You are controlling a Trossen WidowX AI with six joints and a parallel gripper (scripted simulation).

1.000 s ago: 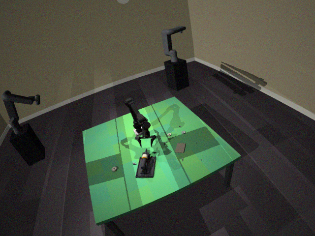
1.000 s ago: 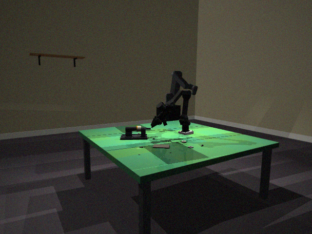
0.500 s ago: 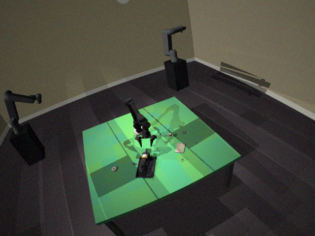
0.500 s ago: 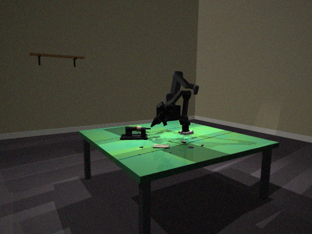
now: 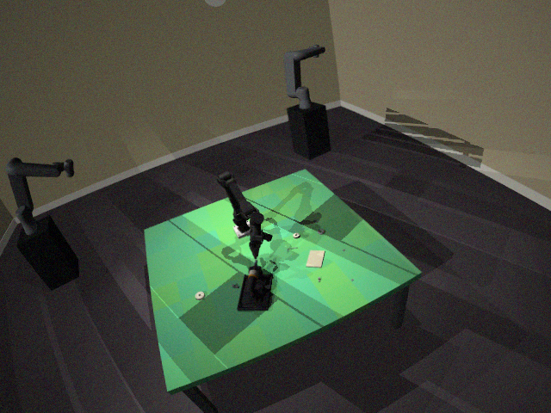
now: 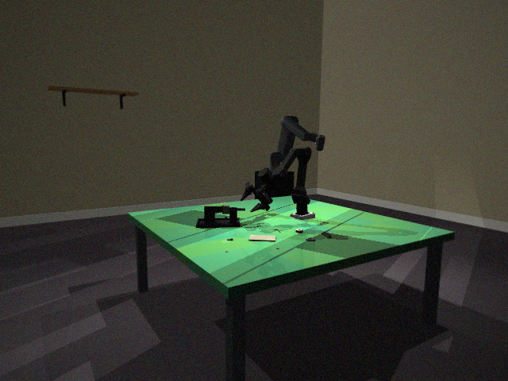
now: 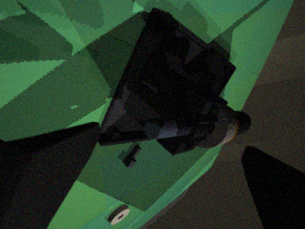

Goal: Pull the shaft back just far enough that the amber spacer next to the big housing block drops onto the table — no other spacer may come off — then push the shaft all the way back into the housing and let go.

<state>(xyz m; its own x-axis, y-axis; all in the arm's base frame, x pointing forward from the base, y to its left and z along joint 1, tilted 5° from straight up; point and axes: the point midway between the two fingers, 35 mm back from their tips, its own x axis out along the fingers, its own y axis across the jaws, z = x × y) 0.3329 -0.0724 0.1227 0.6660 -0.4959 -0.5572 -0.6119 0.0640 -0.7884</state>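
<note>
The shaft is 60 mm ahead of my gripper tip, 50 mm to the right of it and 20 mm below it. Also, from my gripper tip: white spacer 70 mm ahead, 60 mm to the right, 20 mm below; then amber spacer 90 mm ahead, 80 mm to the right, 20 mm below; then dark two-part piece 160 mm to the right, 90 mm below, 20 mm ahead.
</note>
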